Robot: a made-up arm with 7 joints.
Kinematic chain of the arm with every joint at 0, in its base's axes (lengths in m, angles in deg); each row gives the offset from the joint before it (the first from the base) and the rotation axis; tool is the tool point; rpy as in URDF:
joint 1: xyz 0 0 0.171 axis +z
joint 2: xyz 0 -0.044 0.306 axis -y
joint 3: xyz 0 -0.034 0.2 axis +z
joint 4: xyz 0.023 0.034 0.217 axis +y
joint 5: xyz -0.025 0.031 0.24 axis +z
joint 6: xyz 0 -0.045 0.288 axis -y
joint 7: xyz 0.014 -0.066 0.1 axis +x
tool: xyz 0 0 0 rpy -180 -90 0
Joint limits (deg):
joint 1: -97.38..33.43
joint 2: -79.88..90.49
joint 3: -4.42..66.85
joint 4: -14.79..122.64
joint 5: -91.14..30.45
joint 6: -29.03..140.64
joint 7: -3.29..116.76
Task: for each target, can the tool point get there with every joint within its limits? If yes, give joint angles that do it. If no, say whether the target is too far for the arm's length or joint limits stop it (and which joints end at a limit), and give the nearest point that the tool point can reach.
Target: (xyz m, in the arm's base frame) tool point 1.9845 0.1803 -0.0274
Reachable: no: too far | nearest point 1.0191 0.0926 0.3108 | short by 1.027 m
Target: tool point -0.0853 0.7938 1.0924
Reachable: yes | joints -87.31 54.53 59.55 16.10 -15.26 71.95 18.80
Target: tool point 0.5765 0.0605 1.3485
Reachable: yes | joints 14.90 -25.16 12.69 16.81 -36.52 -11.23 10.73
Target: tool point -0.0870 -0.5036 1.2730
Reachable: yes | joints -84.64 -37.70 30.69 2.80 -22.98 109.81 27.37
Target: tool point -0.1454 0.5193 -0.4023
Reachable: no: joint limits stop it (at a limit: joint 1, joint 2, joint 4, joint 5) | nearest point 0.0866 0.3802 -0.0067 | short by 0.479 m
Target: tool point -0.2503 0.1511 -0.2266
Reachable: no: joint limits stop it (at a limit: joint 1, joint 2, joint 3, joint 4, joint 5) | nearest point -0.1527 -0.1085 -0.0286 | short by 0.341 m
